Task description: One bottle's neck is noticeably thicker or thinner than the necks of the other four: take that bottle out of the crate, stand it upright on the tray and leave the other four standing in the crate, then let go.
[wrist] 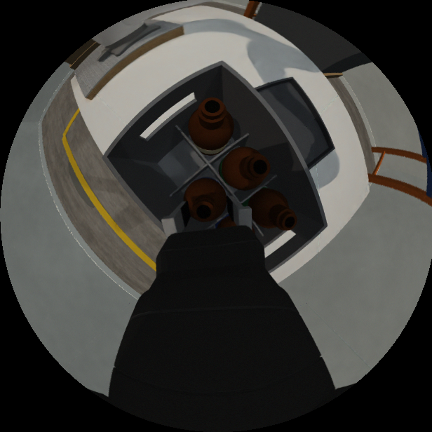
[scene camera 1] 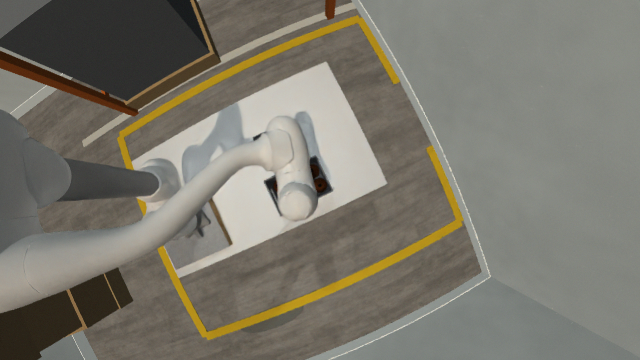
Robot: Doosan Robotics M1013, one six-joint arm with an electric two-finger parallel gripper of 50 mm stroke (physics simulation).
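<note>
The dark crate (scene camera 1: 328,186) (wrist: 245,110) holds five brown bottles, all standing in its compartments. In the wrist view one bottle (wrist: 211,130) is at the far end, another (wrist: 240,170) is in the middle and a third (wrist: 270,205) is at the right. A fourth bottle (wrist: 205,195) is by the fingers. The fifth bottle (wrist: 227,223) is mostly hidden behind the gripper. My gripper (wrist: 207,206) is open and empty, its fingers apart on either side of the fourth bottle's neck. The dark tray (scene camera 1: 258,136) (wrist: 295,117) holds no visible bottle. I cannot tell which neck differs.
The white table (scene camera 1: 350,150) (wrist: 215,47) carries the crate and the tray side by side. A grey wood-edged bin (scene camera 1: 220,245) (wrist: 137,57) with grey parts is at the table's left end. The arm covers much of the tray and crate in the scene view.
</note>
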